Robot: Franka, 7 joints.
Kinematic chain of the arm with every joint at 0, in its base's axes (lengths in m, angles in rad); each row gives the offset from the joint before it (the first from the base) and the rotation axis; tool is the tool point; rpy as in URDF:
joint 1: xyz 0 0 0.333 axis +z
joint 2: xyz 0 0 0 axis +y
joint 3: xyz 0 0 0.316 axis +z
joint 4: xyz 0.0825 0 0 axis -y
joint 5: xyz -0.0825 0 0.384 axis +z
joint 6: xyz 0 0 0 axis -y
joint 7: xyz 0.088 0 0 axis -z
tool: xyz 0 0 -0.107 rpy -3.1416 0 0
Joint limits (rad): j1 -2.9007..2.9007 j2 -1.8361..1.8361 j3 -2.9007..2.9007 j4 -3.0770..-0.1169 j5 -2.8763..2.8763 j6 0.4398..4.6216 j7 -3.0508..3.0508
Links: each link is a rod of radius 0.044 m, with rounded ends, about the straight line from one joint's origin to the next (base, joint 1, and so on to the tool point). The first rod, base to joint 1, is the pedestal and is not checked.
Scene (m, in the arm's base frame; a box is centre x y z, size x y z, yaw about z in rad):
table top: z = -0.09
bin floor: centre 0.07 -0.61 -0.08 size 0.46 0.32 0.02 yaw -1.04
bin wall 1: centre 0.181 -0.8 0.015 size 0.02 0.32 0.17 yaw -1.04
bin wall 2: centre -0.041 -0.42 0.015 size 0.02 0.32 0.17 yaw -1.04
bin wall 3: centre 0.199 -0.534 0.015 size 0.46 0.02 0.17 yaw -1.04
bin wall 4: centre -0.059 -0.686 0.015 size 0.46 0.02 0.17 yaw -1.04
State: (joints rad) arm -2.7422 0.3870 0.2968 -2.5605 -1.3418 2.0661 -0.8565
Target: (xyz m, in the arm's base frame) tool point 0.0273 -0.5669 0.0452
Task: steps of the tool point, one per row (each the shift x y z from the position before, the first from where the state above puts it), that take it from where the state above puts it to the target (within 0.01 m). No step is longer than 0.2 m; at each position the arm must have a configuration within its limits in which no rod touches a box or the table.
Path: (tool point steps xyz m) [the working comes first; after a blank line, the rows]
Joints at the target: -2.1374 0.9596 0.6203 -1.9133 -1.3875 2.2664 -0.8565
Straight joint move there: touches bin wall 2, bin wall 4.

1: 0.0200 -0.1641 0.0443
2: 0.0768 -0.1472 0.0767
3: 0.1138 -0.0356 -0.0006
4: 0.1196 -0.0108 -0.0006
5: -0.0031 -0.0093 -0.0847
6: 0.0031 0.0093 -0.0967

